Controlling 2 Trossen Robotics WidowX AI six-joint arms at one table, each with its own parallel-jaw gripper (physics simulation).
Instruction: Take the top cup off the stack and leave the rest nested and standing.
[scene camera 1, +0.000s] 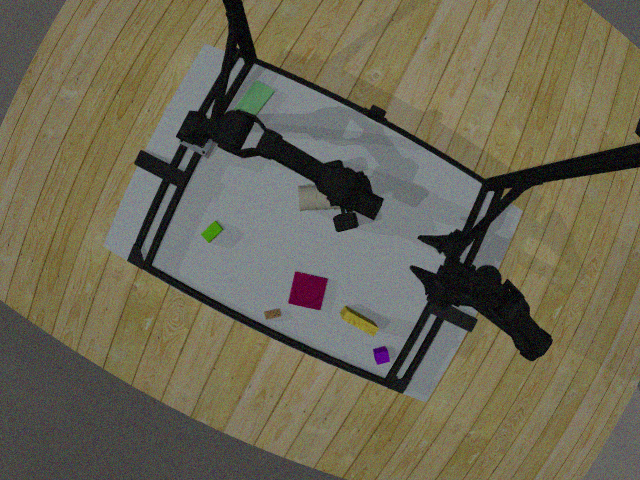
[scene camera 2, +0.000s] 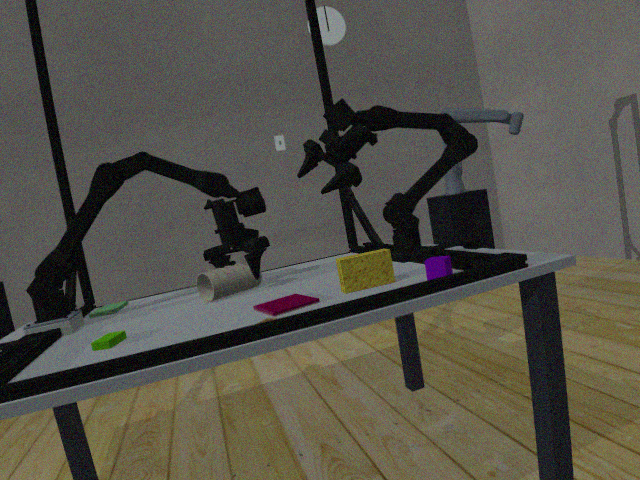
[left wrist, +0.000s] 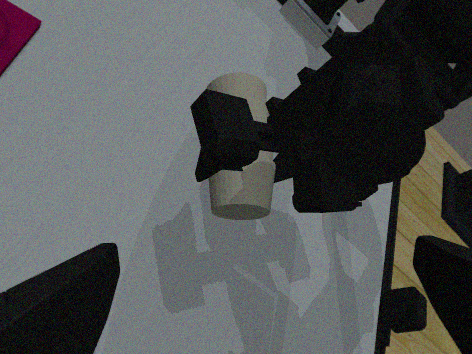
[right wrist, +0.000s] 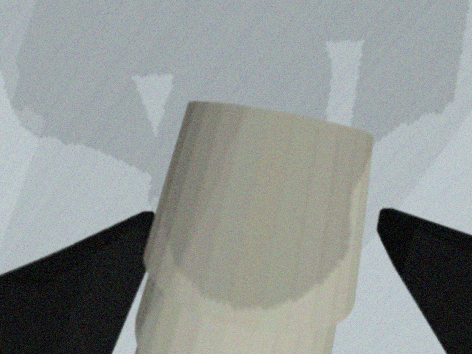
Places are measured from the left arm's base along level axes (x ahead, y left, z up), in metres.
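Pixels of known places: left gripper, between the fingertips: (scene camera 1: 414, 252) (scene camera 2: 309, 184) (left wrist: 266, 253); right gripper, between the fingertips: (scene camera 2: 244, 280) (left wrist: 232, 179) (right wrist: 266, 220); left arm's base, origin of its link: (scene camera 2: 408, 249); right arm's base, origin of its link: (scene camera 1: 199, 134) (scene camera 2: 53, 318) (left wrist: 318, 6).
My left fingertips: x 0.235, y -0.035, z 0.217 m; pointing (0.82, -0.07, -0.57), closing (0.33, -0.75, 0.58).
Note:
For each thing: its top centre in the pictures, then the offset to it from my left fingertips. "spot": a spot on its surface instead. Level surfaces: height alone.
- grey table, height of its surface: dz -0.238 m
- lime block, centre of its top: (scene camera 2: 108, 336) (scene camera 1: 211, 231) dx +0.505, dy +0.179, dz -0.223 m
- green flat pad, centre of its top: (scene camera 2: 109, 307) (scene camera 1: 253, 100) dx +0.561, dy -0.240, dz -0.228 m
- magenta flat square, a spot on its surface: (scene camera 2: 286, 304) (scene camera 1: 303, 296) spot: dx +0.173, dy +0.245, dz -0.230 m
- yellow sponge block, centre of its top: (scene camera 2: 362, 253) (scene camera 1: 361, 324) dx -0.005, dy +0.241, dz -0.168 m
- purple cube, centre of its top: (scene camera 2: 437, 258) (scene camera 1: 382, 357) dx -0.127, dy +0.323, dz -0.198 m
- small tan block, centre of its top: (scene camera 1: 272, 314) dx +0.238, dy +0.334, dz -0.230 m
The stack of beige cups (scene camera 1: 311, 198) (scene camera 2: 225, 281) (left wrist: 241, 191) (right wrist: 270, 197) lies on its side on the grey table (scene camera 1: 261, 257), near the middle. My right gripper (scene camera 1: 339, 202) (scene camera 2: 237, 264) (left wrist: 232, 179) (right wrist: 266, 220) is open and lowered over the stack, one finger on each side, not closed on it. My left gripper (scene camera 1: 426, 257) (scene camera 2: 314, 178) is open and empty, held high above the table's right end, far from the cups. The right arm hides part of the stack from above.
A lime block (scene camera 1: 211, 231) (scene camera 2: 109, 340), a green flat pad (scene camera 1: 255, 97) (scene camera 2: 108, 310), a magenta flat square (scene camera 1: 309, 290) (scene camera 2: 286, 304), a yellow sponge block (scene camera 1: 359, 320) (scene camera 2: 365, 270), a purple cube (scene camera 1: 381, 355) (scene camera 2: 438, 267) and a small tan block (scene camera 1: 272, 313) lie on the table.

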